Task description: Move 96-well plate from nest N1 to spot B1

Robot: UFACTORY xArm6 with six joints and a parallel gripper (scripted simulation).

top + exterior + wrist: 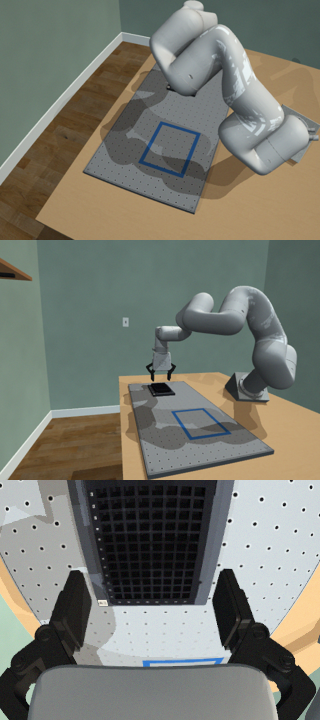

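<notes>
My hand is 5 cm above the black 96-well plate. From my hand the other things lie so: dark plate nest N1: 6 cm below.
</notes>
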